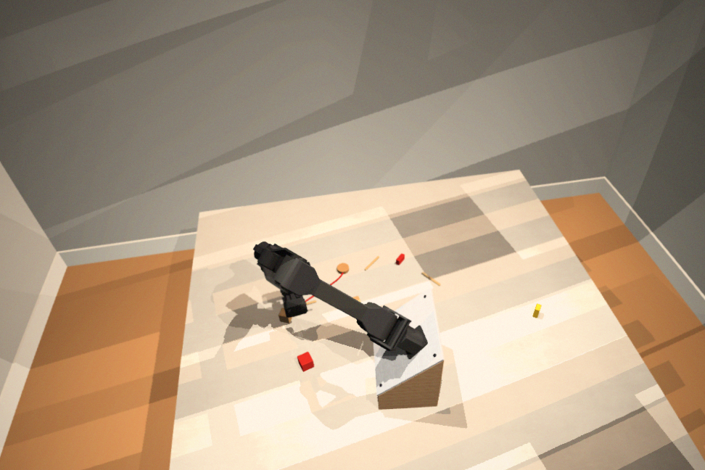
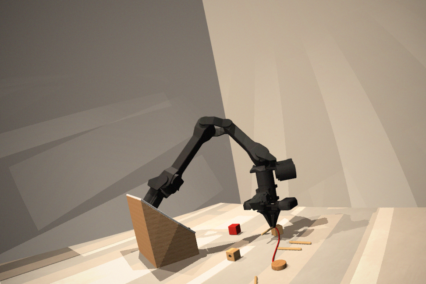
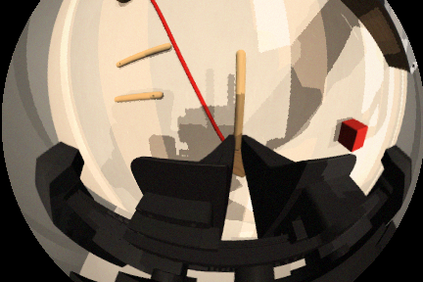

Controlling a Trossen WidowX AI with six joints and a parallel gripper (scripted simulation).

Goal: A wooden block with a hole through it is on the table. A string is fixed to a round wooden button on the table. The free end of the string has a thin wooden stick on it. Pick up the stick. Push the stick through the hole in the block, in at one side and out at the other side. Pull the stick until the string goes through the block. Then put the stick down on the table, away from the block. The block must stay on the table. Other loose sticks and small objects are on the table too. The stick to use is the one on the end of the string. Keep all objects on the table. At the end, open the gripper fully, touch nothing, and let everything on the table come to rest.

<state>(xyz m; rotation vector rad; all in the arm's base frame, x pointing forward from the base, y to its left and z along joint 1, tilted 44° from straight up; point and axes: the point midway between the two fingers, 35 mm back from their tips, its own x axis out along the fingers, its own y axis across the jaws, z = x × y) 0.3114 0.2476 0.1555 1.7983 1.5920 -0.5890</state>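
The plain wooden cube is 10 mm behind my gripper tip, 30 mm to the left of it and 20 mm below it. The rest, counted from my gripper tip: thin wooden stick (10 mm to the right); red cube (180 mm behind, 10 mm to the right, 20 mm below); round wooden button (150 mm ahead, 180 mm to the right, 30 mm below).
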